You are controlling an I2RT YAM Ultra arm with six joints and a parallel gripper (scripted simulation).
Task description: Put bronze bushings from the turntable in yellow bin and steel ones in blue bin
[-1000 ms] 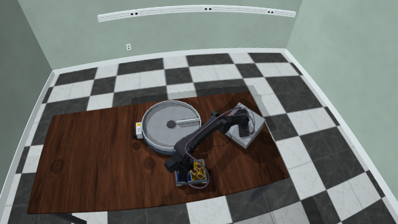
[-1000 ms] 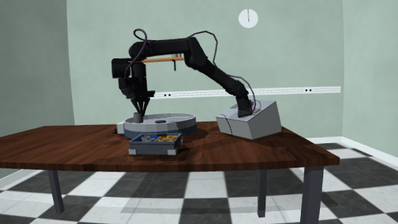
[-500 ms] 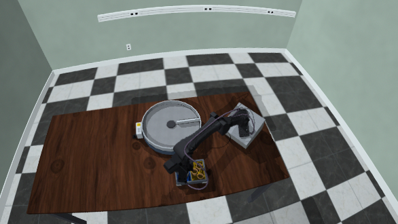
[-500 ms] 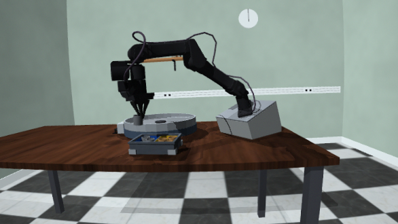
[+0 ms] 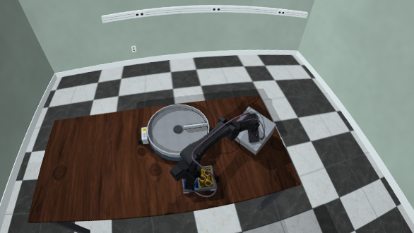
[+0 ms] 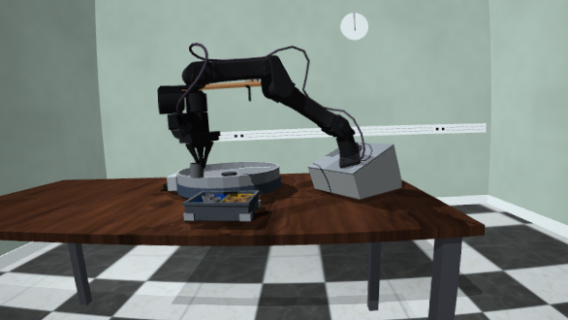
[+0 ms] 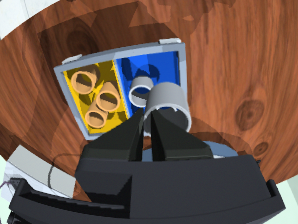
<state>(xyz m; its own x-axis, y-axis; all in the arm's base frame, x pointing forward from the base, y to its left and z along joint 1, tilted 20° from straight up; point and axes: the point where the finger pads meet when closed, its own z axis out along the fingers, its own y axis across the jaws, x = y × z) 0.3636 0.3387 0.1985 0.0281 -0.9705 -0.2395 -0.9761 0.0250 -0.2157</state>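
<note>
The blue bin is 130 mm below my hand, 40 mm to the right of it and 10 mm ahead of it. The rest, counted from my hand: grey turntable 390 mm to the right, 120 mm ahead, 100 mm below; yellow bin 130 mm below, 80 mm behind, 50 mm to the right; bin tray 120 mm below, 50 mm to the right, 40 mm behind.
</note>
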